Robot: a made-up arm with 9 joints. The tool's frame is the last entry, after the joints. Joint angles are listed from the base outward.
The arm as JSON. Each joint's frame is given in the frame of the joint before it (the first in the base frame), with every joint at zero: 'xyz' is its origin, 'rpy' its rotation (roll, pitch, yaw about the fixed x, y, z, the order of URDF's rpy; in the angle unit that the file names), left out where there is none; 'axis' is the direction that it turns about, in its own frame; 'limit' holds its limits. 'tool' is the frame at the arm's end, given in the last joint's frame.
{
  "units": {
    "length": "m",
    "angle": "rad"
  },
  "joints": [
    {
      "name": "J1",
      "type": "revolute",
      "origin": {
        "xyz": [
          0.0,
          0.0,
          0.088
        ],
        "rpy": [
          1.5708,
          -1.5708,
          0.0
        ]
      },
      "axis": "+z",
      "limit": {
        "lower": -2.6,
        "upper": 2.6
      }
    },
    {
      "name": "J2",
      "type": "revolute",
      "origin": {
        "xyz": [
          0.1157,
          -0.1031,
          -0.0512
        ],
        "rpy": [
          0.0,
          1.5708,
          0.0
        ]
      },
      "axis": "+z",
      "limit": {
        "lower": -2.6,
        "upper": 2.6
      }
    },
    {
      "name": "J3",
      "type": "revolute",
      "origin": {
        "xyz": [
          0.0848,
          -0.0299,
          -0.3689
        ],
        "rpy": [
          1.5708,
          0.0,
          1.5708
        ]
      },
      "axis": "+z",
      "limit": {
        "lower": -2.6,
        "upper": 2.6
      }
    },
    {
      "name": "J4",
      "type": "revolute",
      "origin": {
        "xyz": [
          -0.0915,
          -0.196,
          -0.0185
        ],
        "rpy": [
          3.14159,
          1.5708,
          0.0
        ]
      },
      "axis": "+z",
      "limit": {
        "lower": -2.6,
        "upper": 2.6
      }
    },
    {
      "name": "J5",
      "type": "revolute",
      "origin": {
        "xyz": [
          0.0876,
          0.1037,
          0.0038
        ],
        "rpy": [
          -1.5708,
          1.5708,
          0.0
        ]
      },
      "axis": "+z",
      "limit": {
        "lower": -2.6,
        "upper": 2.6
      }
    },
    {
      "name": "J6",
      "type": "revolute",
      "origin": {
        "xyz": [
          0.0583,
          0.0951,
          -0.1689
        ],
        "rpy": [
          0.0,
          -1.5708,
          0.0
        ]
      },
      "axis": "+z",
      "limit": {
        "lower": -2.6,
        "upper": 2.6
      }
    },
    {
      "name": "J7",
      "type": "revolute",
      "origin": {
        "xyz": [
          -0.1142,
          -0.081,
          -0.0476
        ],
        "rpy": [
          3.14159,
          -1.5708,
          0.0
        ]
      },
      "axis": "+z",
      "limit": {
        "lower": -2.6,
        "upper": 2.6
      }
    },
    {
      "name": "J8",
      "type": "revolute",
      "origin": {
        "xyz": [
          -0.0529,
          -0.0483,
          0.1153
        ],
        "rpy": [
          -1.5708,
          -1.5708,
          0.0
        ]
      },
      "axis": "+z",
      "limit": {
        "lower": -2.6,
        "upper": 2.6
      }
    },
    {
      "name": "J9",
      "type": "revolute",
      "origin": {
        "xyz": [
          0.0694,
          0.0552,
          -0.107
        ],
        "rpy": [
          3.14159,
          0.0,
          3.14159
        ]
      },
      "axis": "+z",
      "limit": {
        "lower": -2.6,
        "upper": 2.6
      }
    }
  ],
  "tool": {
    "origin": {
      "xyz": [
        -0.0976,
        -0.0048,
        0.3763
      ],
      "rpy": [
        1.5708,
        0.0,
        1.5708
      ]
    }
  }
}
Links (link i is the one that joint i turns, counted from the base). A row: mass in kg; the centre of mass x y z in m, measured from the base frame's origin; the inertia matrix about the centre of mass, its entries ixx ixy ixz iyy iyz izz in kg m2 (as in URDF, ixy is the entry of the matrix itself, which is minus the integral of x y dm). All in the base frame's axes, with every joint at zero. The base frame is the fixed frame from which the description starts. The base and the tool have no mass.
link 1: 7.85; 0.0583 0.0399 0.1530; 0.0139 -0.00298 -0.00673 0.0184 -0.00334 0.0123
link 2: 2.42; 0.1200 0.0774 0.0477; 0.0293 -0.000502 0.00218 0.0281 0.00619 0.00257
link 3: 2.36; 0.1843 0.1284 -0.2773; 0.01 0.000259 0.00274 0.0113 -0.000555 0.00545
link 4: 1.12; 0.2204 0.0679 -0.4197; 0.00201 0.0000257 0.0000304 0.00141 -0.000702 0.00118
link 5: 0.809; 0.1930 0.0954 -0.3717; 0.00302 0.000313 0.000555 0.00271 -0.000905 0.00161
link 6: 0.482; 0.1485 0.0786 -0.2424; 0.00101 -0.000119 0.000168 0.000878 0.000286 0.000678
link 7: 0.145; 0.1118 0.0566 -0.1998; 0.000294 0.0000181 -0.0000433 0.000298 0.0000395 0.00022
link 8: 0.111; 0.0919 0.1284 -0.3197; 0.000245 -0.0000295 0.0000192 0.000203 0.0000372 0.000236
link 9: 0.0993; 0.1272 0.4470 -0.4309; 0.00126 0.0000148 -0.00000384 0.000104 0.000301 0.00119
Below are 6 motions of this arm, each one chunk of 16 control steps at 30 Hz.
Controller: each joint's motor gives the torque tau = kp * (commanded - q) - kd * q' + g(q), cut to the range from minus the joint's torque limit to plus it. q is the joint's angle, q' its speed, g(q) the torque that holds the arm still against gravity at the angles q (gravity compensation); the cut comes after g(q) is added. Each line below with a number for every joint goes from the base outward.
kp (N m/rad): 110 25 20 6.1 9 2 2 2.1 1.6
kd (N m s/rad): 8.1 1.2 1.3 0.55 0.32 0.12 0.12 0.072 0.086
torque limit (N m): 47 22 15 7.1 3.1 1.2 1.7 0.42 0.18
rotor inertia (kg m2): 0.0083 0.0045 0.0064 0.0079 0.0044 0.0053 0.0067 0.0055 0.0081
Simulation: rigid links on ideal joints. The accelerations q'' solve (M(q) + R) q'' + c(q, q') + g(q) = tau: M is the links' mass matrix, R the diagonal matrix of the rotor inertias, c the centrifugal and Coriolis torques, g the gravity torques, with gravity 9.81 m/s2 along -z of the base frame. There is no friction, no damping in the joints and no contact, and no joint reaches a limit. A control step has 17 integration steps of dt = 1/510 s. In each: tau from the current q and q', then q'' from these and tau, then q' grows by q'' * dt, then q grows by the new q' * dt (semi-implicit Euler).
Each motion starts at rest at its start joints. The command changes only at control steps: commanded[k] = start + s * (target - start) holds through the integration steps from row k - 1 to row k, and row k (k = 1, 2, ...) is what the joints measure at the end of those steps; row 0 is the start. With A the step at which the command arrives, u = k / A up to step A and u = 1 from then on. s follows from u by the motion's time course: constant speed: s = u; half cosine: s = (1 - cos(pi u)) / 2; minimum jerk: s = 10 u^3 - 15 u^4 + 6 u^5; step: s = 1 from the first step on.
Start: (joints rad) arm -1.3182 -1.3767 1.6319 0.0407 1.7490 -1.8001 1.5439 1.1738 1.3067
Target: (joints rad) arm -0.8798 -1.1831 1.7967 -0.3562 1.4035 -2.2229 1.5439 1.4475 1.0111
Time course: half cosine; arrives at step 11
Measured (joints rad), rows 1 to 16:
1: -1.3171 -1.3748 1.6317 0.0415 1.7495 -1.8013 1.5430 1.1746 1.3062
2: -1.3121 -1.3665 1.6310 0.0436 1.7515 -1.8068 1.5386 1.1785 1.3038
3: -1.3001 -1.3485 1.6306 0.0455 1.7542 -1.8206 1.5276 1.1888 1.2971
4: -1.2792 -1.3201 1.6320 0.0434 1.7545 -1.8455 1.5088 1.2075 1.2840
5: -1.2486 -1.2837 1.6372 0.0332 1.7477 -1.8829 1.4834 1.2357 1.2630
6: -1.2084 -1.2434 1.6476 0.0116 1.7286 -1.9321 1.4555 1.2724 1.2337
7: -1.1601 -1.2047 1.6632 -0.0235 1.6938 -1.9898 1.4309 1.3154 1.1968
8: -1.1060 -1.1732 1.6827 -0.0721 1.6426 -2.0508 1.4160 1.3611 1.1541
9: -1.0494 -1.1537 1.7038 -0.1324 1.5774 -2.1091 1.4166 1.4046 1.1082
10: -0.9943 -1.1498 1.7245 -0.2001 1.5032 -2.1593 1.4365 1.4412 1.0624
11: -0.9450 -1.1631 1.7434 -0.2693 1.4270 -2.1973 1.4775 1.4665 1.0203
12: -0.9044 -1.1906 1.7607 -0.3320 1.3561 -2.2223 1.5377 1.4793 0.9854
13: -0.8726 -1.2247 1.7773 -0.3813 1.2973 -2.2362 1.6109 1.4825 0.9589
14: -0.8486 -1.2572 1.7936 -0.4150 1.2548 -2.2413 1.6885 1.4806 0.9392
15: -0.8315 -1.2820 1.8094 -0.4351 1.2297 -2.2394 1.7611 1.4772 0.9242
16: -0.8206 -1.2962 1.8238 -0.4455 1.2206 -2.2321 1.8206 1.4735 0.9131

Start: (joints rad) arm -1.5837 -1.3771 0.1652 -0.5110 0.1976 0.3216 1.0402 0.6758 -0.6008
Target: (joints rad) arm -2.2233 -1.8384 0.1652 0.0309 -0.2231 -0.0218 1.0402 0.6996 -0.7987
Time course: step
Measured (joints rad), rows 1 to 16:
1: -1.5891 -1.4598 0.1640 -0.4640 0.1057 0.2406 1.0164 0.7043 -0.6240
2: -1.6164 -1.5924 0.1517 -0.3613 -0.0607 0.0600 0.9800 0.7338 -0.6742
3: -1.6774 -1.6775 0.1356 -0.2426 -0.1742 -0.1181 0.9357 0.7431 -0.7308
4: -1.7748 -1.6984 0.1280 -0.1324 -0.2050 -0.2278 0.8855 0.7510 -0.7866
5: -1.8941 -1.7056 0.1352 -0.0427 -0.1973 -0.2603 0.8358 0.7566 -0.8335
6: -2.0148 -1.7402 0.1562 0.0199 -0.1996 -0.2286 0.7988 0.7407 -0.8627
7: -2.1271 -1.7935 0.1817 0.0569 -0.2235 -0.1547 0.7905 0.6983 -0.8682
8: -2.2247 -1.8467 0.2010 0.0747 -0.2615 -0.0605 0.8197 0.6441 -0.8524
9: -2.3026 -1.8890 0.2068 0.0810 -0.2998 0.0352 0.8821 0.5999 -0.8239
10: -2.3575 -1.9188 0.1972 0.0810 -0.3255 0.1171 0.9640 0.5814 -0.7927
11: -2.3891 -1.9380 0.1745 0.0778 -0.3303 0.1742 1.0510 0.5917 -0.7666
12: -2.3996 -1.9485 0.1442 0.0728 -0.3130 0.2014 1.1330 0.6235 -0.7506
13: -2.3929 -1.9514 0.1124 0.0671 -0.2789 0.1991 1.2047 0.6658 -0.7467
14: -2.3737 -1.9464 0.0849 0.0610 -0.2369 0.1714 1.2638 0.7085 -0.7543
15: -2.3467 -1.9339 0.0658 0.0543 -0.1970 0.1247 1.3094 0.7434 -0.7705
16: -2.3160 -1.9151 0.0576 0.0470 -0.1667 0.0666 1.3400 0.7656 -0.7907

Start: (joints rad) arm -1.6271 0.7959 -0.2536 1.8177 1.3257 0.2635 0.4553 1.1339 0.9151
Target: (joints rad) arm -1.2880 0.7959 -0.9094 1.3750 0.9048 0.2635 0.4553 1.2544 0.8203
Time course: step
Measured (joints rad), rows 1 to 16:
1: -1.5899 0.8587 -0.2548 1.7778 1.2280 0.3147 0.5365 1.1829 0.8939
2: -1.5368 0.9392 -0.3047 1.6864 1.0521 0.3905 0.6947 1.2696 0.8459
3: -1.4907 0.9790 -0.3963 1.5887 0.9158 0.4426 0.8217 1.3309 0.7944
4: -1.4507 0.9767 -0.5061 1.5199 0.8589 0.4581 0.8753 1.3404 0.7550
5: -1.4124 0.9466 -0.6196 1.4833 0.8692 0.4455 0.8626 1.3094 0.7304
6: -1.3731 0.9007 -0.7279 1.4651 0.9149 0.4162 0.8077 1.2666 0.7197
7: -1.3331 0.8456 -0.8259 1.4520 0.9656 0.3772 0.7329 1.2356 0.7212
8: -1.2945 0.7854 -0.9109 1.4370 1.0024 0.3331 0.6528 1.2271 0.7339
9: -1.2597 0.7240 -0.9821 1.4172 1.0186 0.2886 0.5744 1.2394 0.7543
10: -1.2307 0.6659 -1.0394 1.3926 1.0163 0.2494 0.5004 1.2641 0.7775
11: -1.2088 0.6156 -1.0834 1.3647 1.0011 0.2199 0.4313 1.2905 0.8000
12: -1.1944 0.5775 -1.1141 1.3359 0.9792 0.2020 0.3677 1.3099 0.8196
13: -1.1872 0.5546 -1.1313 1.3091 0.9554 0.1946 0.3107 1.3171 0.8354
14: -1.1864 0.5486 -1.1352 1.2873 0.9329 0.1944 0.2627 1.3111 0.8474
15: -1.1907 0.5592 -1.1259 1.2728 0.9137 0.1978 0.2261 1.2945 0.8562
16: -1.1992 0.5842 -1.1050 1.2670 0.8989 0.2022 0.2031 1.2724 0.8623

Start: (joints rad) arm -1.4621 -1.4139 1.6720 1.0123 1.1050 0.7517 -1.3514 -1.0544 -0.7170
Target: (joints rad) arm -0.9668 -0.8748 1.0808 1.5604 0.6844 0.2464 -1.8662 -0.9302 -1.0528
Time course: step
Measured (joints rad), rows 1 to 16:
1: -1.3678 -1.2192 1.5950 1.1750 1.1069 0.7865 -1.3240 -0.9721 -0.7501
2: -1.2366 -0.9435 1.4988 1.3456 1.0637 0.8510 -1.2975 -0.8207 -0.8368
3: -1.1468 -0.7740 1.4127 1.3952 0.9638 0.8702 -1.2965 -0.6754 -0.9521
4: -1.0929 -0.7107 1.3200 1.3868 0.8463 0.8094 -1.3381 -0.5715 -1.0593
5: -1.0589 -0.7197 1.2263 1.3813 0.7445 0.6680 -1.4301 -0.5327 -1.1425
6: -1.0321 -0.7675 1.1428 1.4020 0.6733 0.4852 -1.5623 -0.5705 -1.1990
7: -1.0059 -0.8259 1.0750 1.4459 0.6345 0.3020 -1.7127 -0.6903 -1.2282
8: -0.9789 -0.8777 1.0226 1.4967 0.6200 0.1473 -1.8618 -0.8639 -1.2274
9: -0.9529 -0.9143 0.9819 1.5414 0.6152 0.0333 -1.9980 -1.0317 -1.1922
10: -0.9303 -0.9348 0.9504 1.5747 0.6112 -0.0413 -2.1137 -1.1632 -1.1300
11: -0.9134 -0.9424 0.9271 1.5952 0.6070 -0.0812 -2.2057 -1.2624 -1.0576
12: -0.9031 -0.9415 0.9119 1.6036 0.6039 -0.0915 -2.2746 -1.3327 -0.9888
13: -0.8994 -0.9356 0.9049 1.6026 0.6028 -0.0787 -2.3207 -1.3738 -0.9268
14: -0.9014 -0.9270 0.9059 1.5954 0.6038 -0.0497 -2.3443 -1.3825 -0.8724
15: -0.9082 -0.9171 0.9146 1.5852 0.6061 -0.0114 -2.3457 -1.3544 -0.8273
16: -0.9182 -0.9066 0.9304 1.5742 0.6088 0.0304 -2.3266 -1.2853 -0.7927

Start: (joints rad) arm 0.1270 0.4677 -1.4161 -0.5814 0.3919 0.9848 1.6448 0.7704 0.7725
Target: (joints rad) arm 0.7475 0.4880 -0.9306 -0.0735 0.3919 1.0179 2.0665 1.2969 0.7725
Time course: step
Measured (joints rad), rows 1 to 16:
1: 0.1792 0.5012 -1.3333 -0.5790 0.3986 0.9349 1.6487 0.8321 0.7799
2: 0.3117 0.5808 -1.1408 -0.5418 0.4042 0.8336 1.6825 1.0060 0.7922
3: 0.4563 0.6539 -0.9563 -0.4255 0.4035 0.7628 1.7496 1.2173 0.8017
4: 0.5588 0.6696 -0.8596 -0.2668 0.3823 0.7632 1.8304 1.3780 0.8068
5: 0.6250 0.6321 -0.8293 -0.1270 0.3541 0.8247 1.9208 1.4552 0.8055
6: 0.6721 0.5676 -0.8312 -0.0303 0.3429 0.9227 2.0210 1.4531 0.7973
7: 0.7091 0.4966 -0.8478 0.0226 0.3539 1.0299 2.1291 1.3983 0.7833
8: 0.7395 0.4316 -0.8720 0.0401 0.3772 1.1245 2.2369 1.3250 0.7659
9: 0.7642 0.3798 -0.9007 0.0342 0.3997 1.1946 2.3290 1.2625 0.7482
10: 0.7833 0.3446 -0.9318 0.0164 0.4134 1.2365 2.3896 1.2269 0.7335
11: 0.7971 0.3264 -0.9628 -0.0052 0.4181 1.2509 2.4092 1.2207 0.7245
12: 0.8061 0.3242 -0.9906 -0.0265 0.4174 1.2404 2.3875 1.2363 0.7222
13: 0.8106 0.3353 -1.0129 -0.0459 0.4158 1.2080 2.3315 1.2629 0.7265
14: 0.8111 0.3564 -1.0285 -0.0632 0.4153 1.1581 2.2517 1.2905 0.7358
15: 0.8081 0.3836 -1.0368 -0.0785 0.4159 1.0965 2.1602 1.3135 0.7480
16: 0.8021 0.4135 -1.0383 -0.0920 0.4165 1.0302 2.0681 1.3297 0.7610

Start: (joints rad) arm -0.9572 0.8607 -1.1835 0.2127 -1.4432 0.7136 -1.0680 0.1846 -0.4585
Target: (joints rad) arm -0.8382 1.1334 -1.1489 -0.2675 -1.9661 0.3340 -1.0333 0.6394 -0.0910
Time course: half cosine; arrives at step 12
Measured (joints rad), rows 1 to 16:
1: -0.9568 0.8614 -1.1828 0.2120 -1.4442 0.7125 -1.0670 0.1855 -0.4577
2: -0.9550 0.8649 -1.1801 0.2085 -1.4497 0.7072 -1.0623 0.1903 -0.4539
3: -0.9512 0.8733 -1.1741 0.1997 -1.4649 0.6943 -1.0506 0.2042 -0.4437
4: -0.9449 0.8883 -1.1648 0.1834 -1.4944 0.6718 -1.0308 0.2320 -0.4248
5: -0.9362 0.9104 -1.1529 0.1579 -1.5403 0.6397 -1.0040 0.2768 -0.3957
6: -0.9255 0.9394 -1.1399 0.1230 -1.6013 0.5999 -0.9743 0.3380 -0.3572
7: -0.9131 0.9736 -1.1278 0.0795 -1.6732 0.5555 -0.9472 0.4110 -0.3111
8: -0.8997 1.0112 -1.1188 0.0294 -1.7501 0.5101 -0.9290 0.4882 -0.2603
9: -0.8860 1.0496 -1.1145 -0.0246 -1.8260 0.4666 -0.9245 0.5605 -0.2081
10: -0.8728 1.0864 -1.1161 -0.0792 -1.8955 0.4273 -0.9370 0.6196 -0.1583
11: -0.8609 1.1188 -1.1237 -0.1314 -1.9546 0.3939 -0.9676 0.6596 -0.1143
12: -0.8512 1.1445 -1.1365 -0.1786 -1.9999 0.3674 -1.0154 0.6778 -0.0791
13: -0.8440 1.1622 -1.1525 -0.2189 -2.0298 0.3473 -1.0761 0.6756 -0.0548
14: -0.8391 1.1718 -1.1684 -0.2517 -2.0456 0.3313 -1.1412 0.6593 -0.0414
15: -0.8356 1.1746 -1.1814 -0.2771 -2.0511 0.3168 -1.2008 0.6373 -0.0370
16: -0.8333 1.1720 -1.1898 -0.2954 -2.0501 0.3023 -1.2464 0.6172 -0.0391

